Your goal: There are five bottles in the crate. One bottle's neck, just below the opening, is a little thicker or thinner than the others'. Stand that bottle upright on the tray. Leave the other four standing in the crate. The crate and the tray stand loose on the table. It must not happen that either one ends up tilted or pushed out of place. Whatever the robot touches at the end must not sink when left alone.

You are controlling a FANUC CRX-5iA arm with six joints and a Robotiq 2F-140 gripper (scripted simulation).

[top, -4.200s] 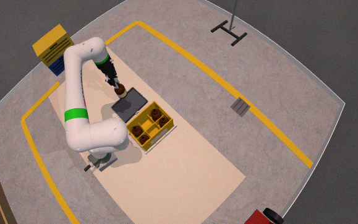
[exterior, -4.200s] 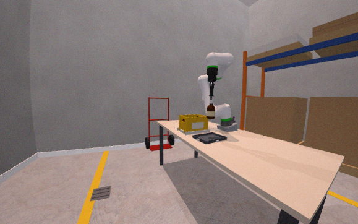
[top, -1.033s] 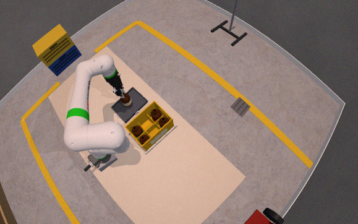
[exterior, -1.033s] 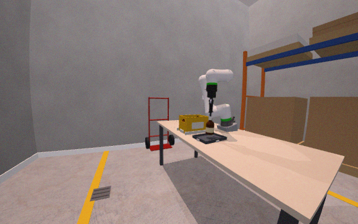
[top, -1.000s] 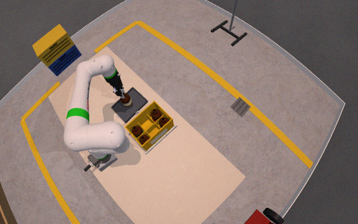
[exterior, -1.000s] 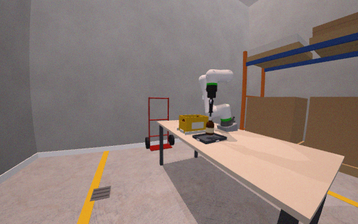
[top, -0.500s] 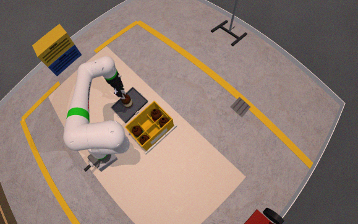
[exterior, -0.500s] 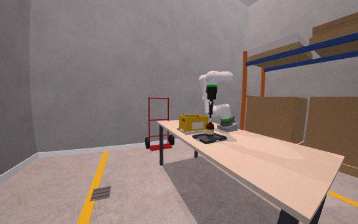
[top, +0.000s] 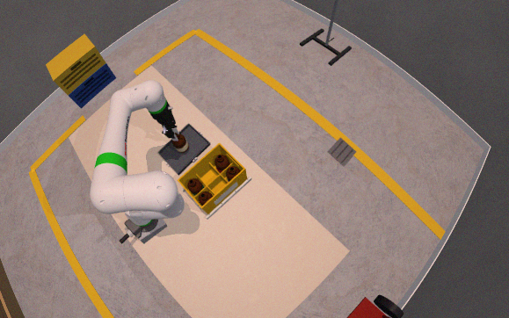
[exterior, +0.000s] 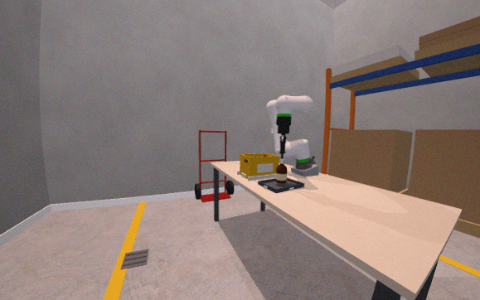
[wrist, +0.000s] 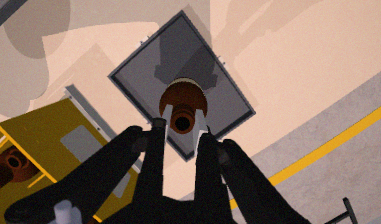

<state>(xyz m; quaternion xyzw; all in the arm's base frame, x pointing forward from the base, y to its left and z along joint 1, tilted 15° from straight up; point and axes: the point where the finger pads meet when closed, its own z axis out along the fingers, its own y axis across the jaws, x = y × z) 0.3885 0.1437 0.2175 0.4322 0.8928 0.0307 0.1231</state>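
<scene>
The brown bottle is 9 cm below my hand. Round my hand: yellow crate 4 cm behind, 29 cm to the right, 11 cm below; then dark tray 18 cm below.
</scene>
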